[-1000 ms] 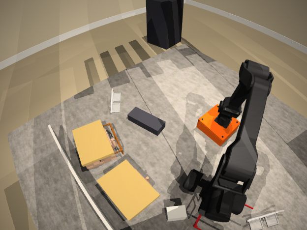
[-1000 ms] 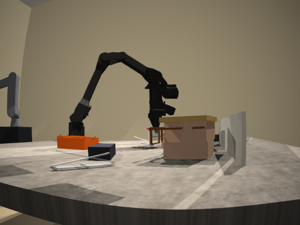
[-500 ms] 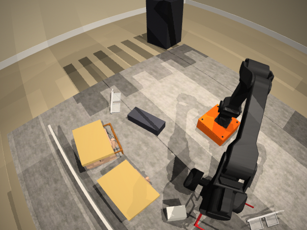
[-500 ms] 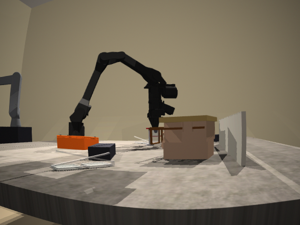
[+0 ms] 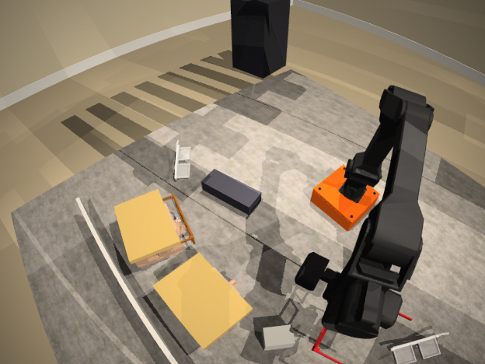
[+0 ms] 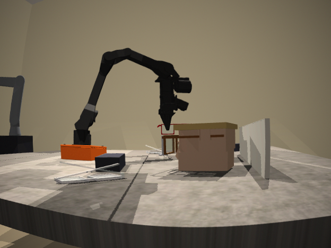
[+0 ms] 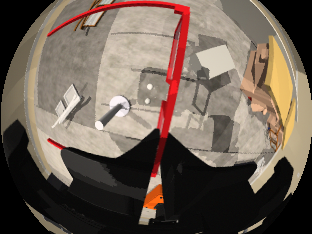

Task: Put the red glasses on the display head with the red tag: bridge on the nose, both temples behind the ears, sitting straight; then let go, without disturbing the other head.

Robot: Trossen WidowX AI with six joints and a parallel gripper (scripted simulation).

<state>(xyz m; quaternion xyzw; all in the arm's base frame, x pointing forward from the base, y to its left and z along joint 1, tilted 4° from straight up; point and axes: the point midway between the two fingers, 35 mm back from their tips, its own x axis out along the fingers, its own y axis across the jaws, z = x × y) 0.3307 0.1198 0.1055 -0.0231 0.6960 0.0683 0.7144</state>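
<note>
Now: gripper tip 8 cm above the stand, 7 cm to the right of it and 2 cm past it. Also, from my gripper tip: small white box (10 cm ahead, 8 cm below, 6 cm to the right); white wall strip (34 cm to the right, 25 cm ahead, 5 cm below); display head (43 cm to the right, 9 cm ahead, 5 cm below).
</note>
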